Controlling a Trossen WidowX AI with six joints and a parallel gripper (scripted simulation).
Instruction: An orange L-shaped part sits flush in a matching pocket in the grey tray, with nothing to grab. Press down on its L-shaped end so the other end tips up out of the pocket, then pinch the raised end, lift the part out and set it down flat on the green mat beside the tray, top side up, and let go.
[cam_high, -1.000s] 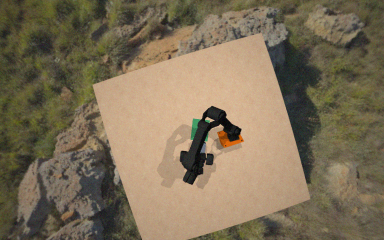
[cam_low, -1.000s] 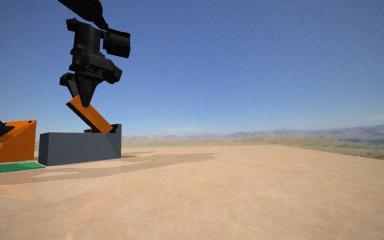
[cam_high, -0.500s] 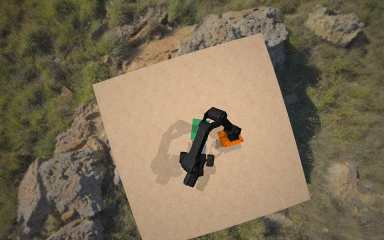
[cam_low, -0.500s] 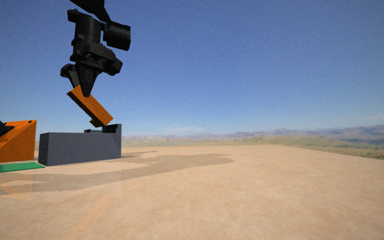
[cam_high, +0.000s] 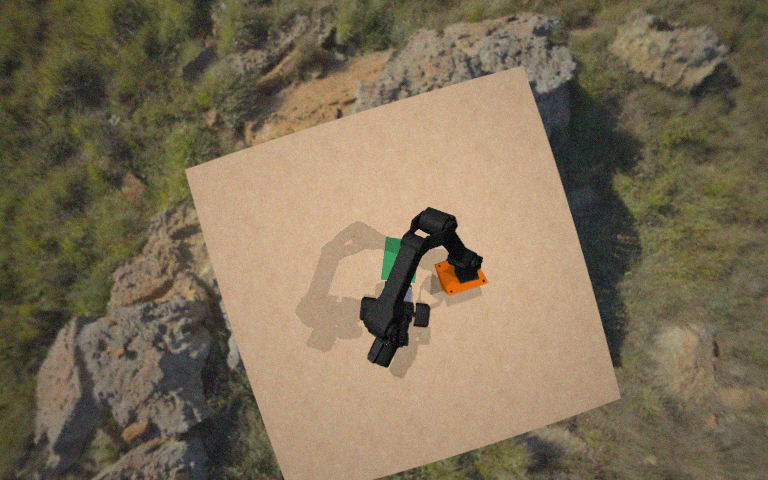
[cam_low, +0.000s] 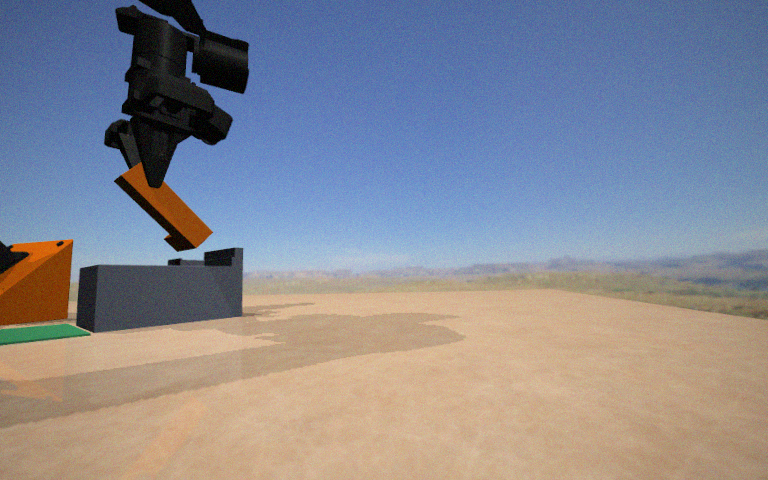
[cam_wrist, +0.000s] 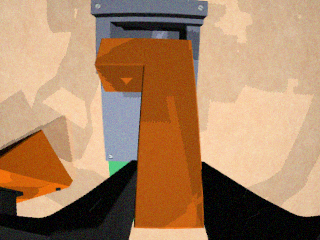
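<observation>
Right now my gripper tip is 170 mm above the green mat, 110 mm to the left of it and 60 mm past it. Round my gripper tip: orange L-shaped part (30 mm to the left, 30 mm below).
</observation>
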